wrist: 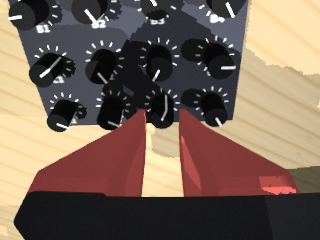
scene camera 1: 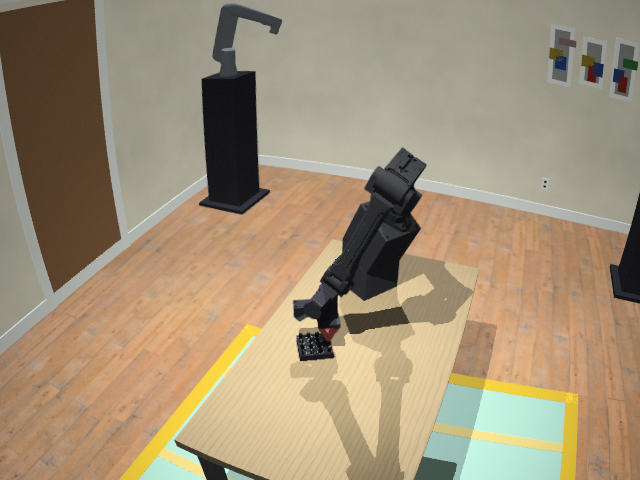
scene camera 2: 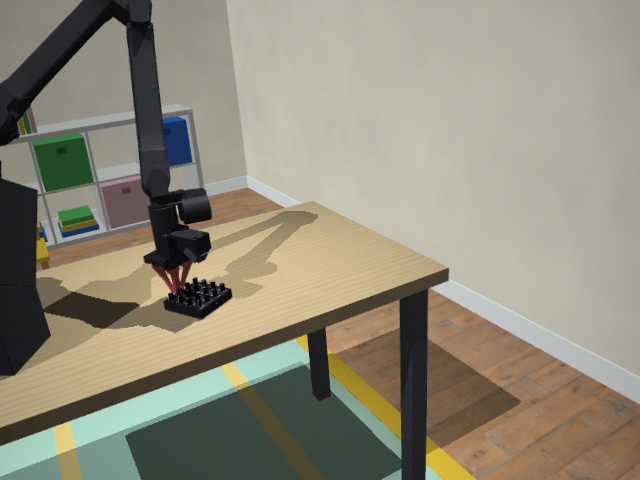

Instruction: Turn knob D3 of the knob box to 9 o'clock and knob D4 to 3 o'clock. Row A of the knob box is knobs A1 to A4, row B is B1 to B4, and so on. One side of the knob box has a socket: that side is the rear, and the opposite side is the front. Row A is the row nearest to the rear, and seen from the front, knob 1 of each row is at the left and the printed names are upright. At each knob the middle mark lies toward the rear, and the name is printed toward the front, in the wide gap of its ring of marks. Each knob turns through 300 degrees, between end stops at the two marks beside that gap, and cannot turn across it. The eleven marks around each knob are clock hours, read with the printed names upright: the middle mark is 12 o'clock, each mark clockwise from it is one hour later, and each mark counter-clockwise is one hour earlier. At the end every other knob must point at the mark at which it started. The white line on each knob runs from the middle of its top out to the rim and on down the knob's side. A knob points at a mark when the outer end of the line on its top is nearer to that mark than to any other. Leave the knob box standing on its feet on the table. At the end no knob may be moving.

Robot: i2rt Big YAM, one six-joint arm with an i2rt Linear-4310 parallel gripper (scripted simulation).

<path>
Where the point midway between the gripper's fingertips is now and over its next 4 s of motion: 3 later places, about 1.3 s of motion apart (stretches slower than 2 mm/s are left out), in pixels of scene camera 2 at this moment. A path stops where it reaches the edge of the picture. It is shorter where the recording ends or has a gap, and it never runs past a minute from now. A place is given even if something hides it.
My gripper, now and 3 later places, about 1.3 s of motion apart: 177,291; 173,269; 175,277; 177,284
</path>
